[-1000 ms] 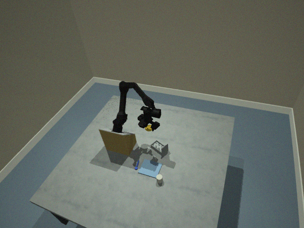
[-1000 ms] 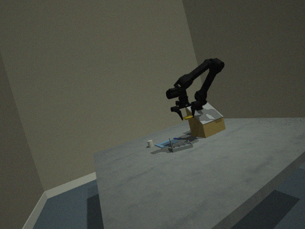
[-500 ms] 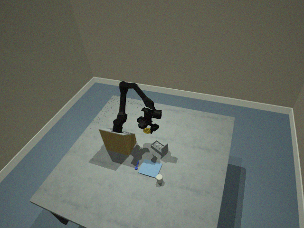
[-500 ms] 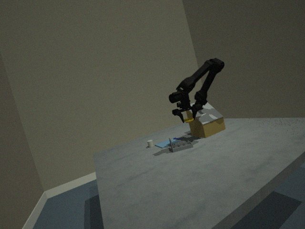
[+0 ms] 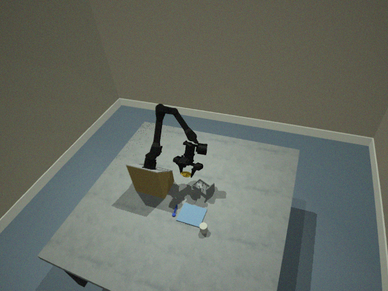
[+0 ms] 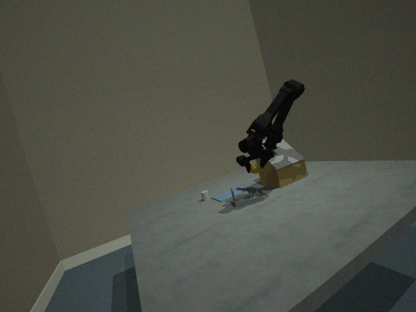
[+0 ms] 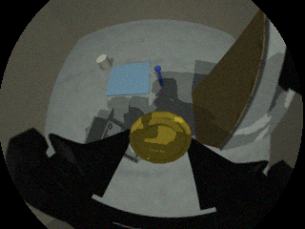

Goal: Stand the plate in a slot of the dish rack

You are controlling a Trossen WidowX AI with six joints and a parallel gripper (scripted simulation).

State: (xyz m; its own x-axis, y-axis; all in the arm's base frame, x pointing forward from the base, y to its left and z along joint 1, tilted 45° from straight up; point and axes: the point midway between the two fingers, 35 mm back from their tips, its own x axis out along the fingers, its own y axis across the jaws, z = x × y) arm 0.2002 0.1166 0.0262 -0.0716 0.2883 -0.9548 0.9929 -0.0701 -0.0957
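Now: the grey dish rack 10 cm ahead of my gripper tip, 3 cm to the left of it and 10 cm below it. Also, from my gripper tip: light blue mat (10 cm ahead, 18 cm to the right, 12 cm below); then yellow plate (1 cm above); then blue utensil (1 cm behind, 20 cm to the right, 12 cm below).
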